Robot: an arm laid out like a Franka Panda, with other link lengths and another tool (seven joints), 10 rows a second.
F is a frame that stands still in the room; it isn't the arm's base.
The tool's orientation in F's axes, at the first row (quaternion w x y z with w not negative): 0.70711 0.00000 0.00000 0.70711
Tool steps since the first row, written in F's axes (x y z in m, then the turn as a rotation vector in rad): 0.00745 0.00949 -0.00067 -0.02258 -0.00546 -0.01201; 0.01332 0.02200 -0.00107 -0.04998 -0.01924 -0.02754; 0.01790 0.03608 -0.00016 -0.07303 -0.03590 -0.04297; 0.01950 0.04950 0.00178 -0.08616 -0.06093 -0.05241; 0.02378 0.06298 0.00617 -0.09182 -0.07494 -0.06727; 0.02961 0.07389 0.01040 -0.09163 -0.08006 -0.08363; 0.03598 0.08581 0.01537 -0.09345 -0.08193 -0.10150; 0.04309 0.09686 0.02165 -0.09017 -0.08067 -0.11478
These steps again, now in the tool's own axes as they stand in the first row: 0.00949 -0.00745 -0.00067 -0.00546 0.02258 -0.01201; 0.02200 -0.01332 -0.00107 -0.01924 0.04998 -0.02754; 0.03608 -0.01790 -0.00016 -0.03590 0.07303 -0.04297; 0.04950 -0.01950 0.00178 -0.06093 0.08616 -0.05241; 0.06298 -0.02378 0.00617 -0.07494 0.09182 -0.06727; 0.07389 -0.02961 0.01040 -0.08006 0.09163 -0.08363; 0.08581 -0.03598 0.01537 -0.08193 0.09345 -0.10150; 0.09686 -0.04309 0.02165 -0.08067 0.09017 -0.11478
